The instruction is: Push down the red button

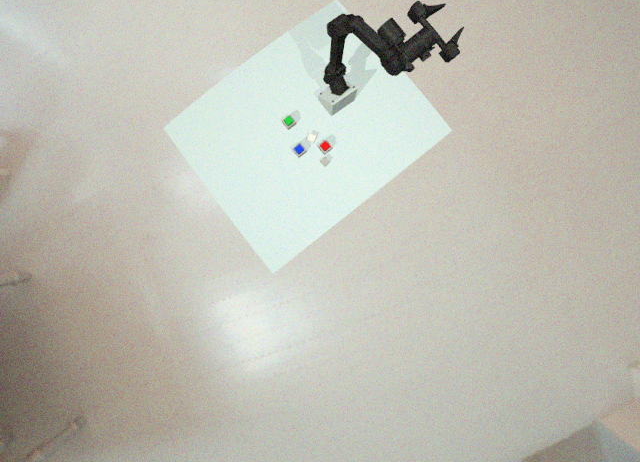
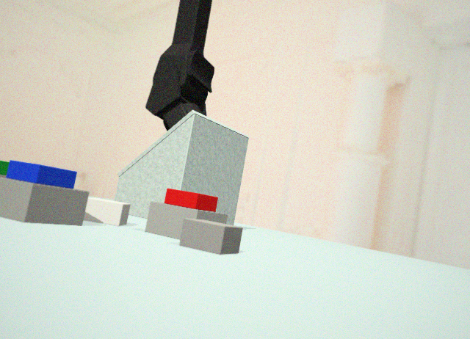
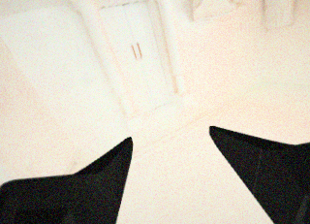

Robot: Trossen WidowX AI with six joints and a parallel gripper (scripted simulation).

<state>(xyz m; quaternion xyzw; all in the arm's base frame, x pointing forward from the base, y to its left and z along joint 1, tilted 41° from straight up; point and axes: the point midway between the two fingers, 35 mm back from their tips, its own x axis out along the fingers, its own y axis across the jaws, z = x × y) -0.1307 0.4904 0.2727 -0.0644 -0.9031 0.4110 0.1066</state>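
The red button is 590 mm below my gripper tip, 430 mm ahead of it and 70 mm to the right of it. The rest, counted from my gripper tip: green button: 590 mm below, 470 mm ahead, 270 mm to the right; then grey block: 610 mm below, 480 mm ahead, 20 mm to the right; then white block: 610 mm below, 450 mm ahead, 140 mm to the right.
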